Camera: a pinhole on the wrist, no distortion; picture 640 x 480 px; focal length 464.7 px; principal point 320.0 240.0 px. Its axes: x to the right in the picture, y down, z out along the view. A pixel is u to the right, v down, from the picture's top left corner.
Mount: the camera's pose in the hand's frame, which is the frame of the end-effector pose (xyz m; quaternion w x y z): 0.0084 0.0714 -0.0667 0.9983 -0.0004 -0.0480 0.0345
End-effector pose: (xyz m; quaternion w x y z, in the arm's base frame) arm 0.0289 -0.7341 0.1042 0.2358 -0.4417 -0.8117 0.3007
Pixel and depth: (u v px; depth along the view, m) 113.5 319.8 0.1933
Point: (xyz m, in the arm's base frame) 0.0580 -0.8088 -0.0587
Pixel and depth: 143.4 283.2 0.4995
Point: -0.0636 -1.0036 -0.2867
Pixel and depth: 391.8 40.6 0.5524
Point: -0.4109 -0.8922 -0.1259
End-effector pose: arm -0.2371 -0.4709 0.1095 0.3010 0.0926 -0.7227 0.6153
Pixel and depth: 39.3 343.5 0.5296
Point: -0.1634 -0.9263 -0.2572
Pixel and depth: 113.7 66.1 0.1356
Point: -0.2166 -0.5409 0.0586
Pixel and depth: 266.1 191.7 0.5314
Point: -0.3090 -0.9236 0.0175
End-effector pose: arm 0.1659 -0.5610 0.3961 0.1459 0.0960 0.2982 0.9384
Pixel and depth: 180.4 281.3 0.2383
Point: 0.2724 -0.5707 0.5706
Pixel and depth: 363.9 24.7 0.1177
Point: 0.1648 -0.5432 0.4491
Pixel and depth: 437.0 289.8 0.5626
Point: 0.1855 -0.3706 0.8940
